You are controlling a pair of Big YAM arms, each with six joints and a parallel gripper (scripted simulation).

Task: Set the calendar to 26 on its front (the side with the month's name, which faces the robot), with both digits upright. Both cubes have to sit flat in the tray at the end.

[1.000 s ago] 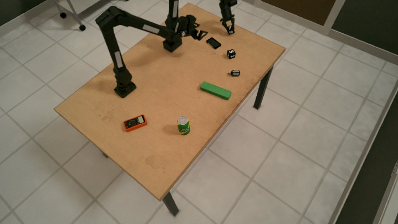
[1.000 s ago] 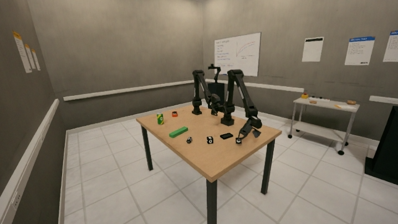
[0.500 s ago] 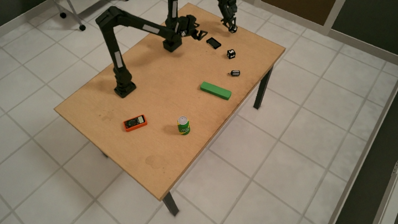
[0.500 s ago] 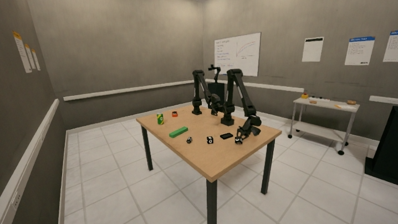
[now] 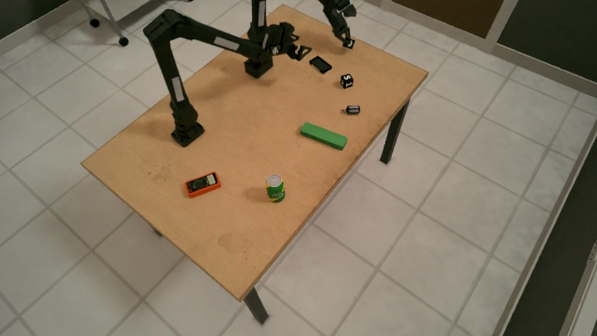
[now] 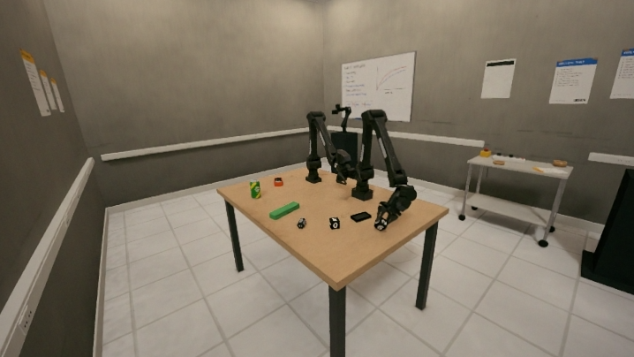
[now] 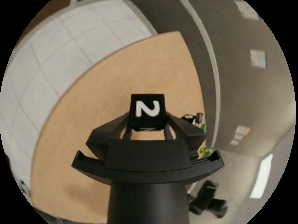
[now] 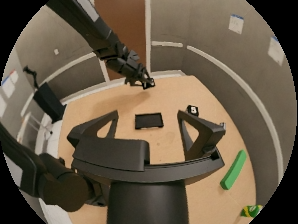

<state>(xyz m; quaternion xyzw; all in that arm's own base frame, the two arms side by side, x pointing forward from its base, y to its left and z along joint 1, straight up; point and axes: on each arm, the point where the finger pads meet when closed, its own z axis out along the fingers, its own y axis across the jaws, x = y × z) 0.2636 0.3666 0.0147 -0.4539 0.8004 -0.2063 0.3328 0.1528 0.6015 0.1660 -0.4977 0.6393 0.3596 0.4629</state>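
My left hand is 20 cm to the left of the black calendar cube, 12 cm short of it and 3 cm above it.
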